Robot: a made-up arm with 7 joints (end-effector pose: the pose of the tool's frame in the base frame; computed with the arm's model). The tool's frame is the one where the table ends. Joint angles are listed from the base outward.
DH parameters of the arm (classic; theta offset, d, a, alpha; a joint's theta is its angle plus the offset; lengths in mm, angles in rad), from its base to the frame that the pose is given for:
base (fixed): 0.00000 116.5 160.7 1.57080
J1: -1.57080 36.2 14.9 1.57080
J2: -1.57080 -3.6 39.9 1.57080
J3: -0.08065 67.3 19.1 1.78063
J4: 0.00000 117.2 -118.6 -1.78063
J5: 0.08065 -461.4 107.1 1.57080
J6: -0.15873 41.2 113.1 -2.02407
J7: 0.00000 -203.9 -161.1 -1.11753
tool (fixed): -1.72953 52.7 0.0 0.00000
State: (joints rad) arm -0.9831 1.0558 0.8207 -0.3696 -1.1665 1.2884 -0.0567
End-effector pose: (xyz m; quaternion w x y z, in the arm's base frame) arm 0.0954 -0.3905 -0.4551 0.8880 0.0611 -0.4558 -0.0034
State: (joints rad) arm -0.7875 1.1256 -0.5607 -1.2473 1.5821 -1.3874 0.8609
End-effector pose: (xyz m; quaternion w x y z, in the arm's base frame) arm 0.2506 -0.3519 0.3279 0.1381 -0.3212 -0.6639 -0.6611
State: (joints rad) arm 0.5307 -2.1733 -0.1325 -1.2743 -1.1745 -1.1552 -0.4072
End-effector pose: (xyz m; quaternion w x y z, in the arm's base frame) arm 0.4285 0.1908 -0.2623 0.7145 -0.2943 -0.5650 -0.2893
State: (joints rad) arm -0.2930 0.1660 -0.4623 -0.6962 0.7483 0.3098 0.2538
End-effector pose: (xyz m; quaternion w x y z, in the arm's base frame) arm 0.0001 -0.4603 -0.2656 0.8880 0.0826 -0.3089 0.3304
